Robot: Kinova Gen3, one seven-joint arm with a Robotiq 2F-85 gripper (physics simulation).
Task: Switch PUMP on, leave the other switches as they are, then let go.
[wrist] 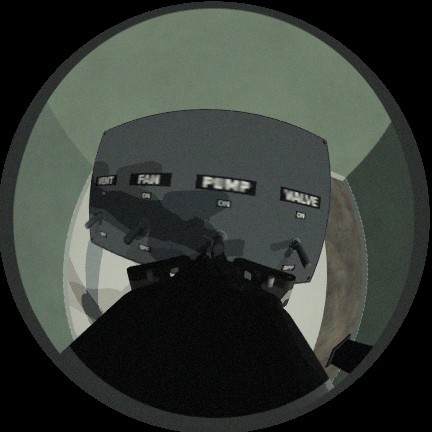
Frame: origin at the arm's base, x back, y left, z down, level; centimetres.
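Seen in the pictures: gripper, fingertip midpoint: (212,253).
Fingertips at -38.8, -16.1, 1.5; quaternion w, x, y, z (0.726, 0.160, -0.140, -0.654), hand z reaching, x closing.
Observation:
Offsets run from my fingertips to a thing's top centre, as dx, dy, dz.
A dark grey switch panel (215,140) fills the middle of the wrist view. The PUMP label @(-8.5, -2.3, -3.6) (226,185) has a small ON plate below it. The PUMP lever @(-1.0, -0.7, -4.3) (218,243) slants downward from its pivot; its lower end meets my fingertips in view and is partly hidden, as is its OFF plate. My gripper (212,253) is shut with nothing between the fingers, its tips at or just beneath the PUMP lever; contact is hard to tell. The VALVE lever @(+2.0, -12.4, -3.4) (302,253) points down to the right. The FAN lever @(-2.9, +11.1, -3.4) (135,233) and VENT lever @(-5.4, +22.9, -3.4) (93,220) point down to the left.
The FAN and VENT levers stand left of the fingertips, the VALVE lever right. My gripper's shadow falls over the panel's left and middle. A pale surface lies below the panel, a brown one at right. A black object (351,354) shows at lower right.

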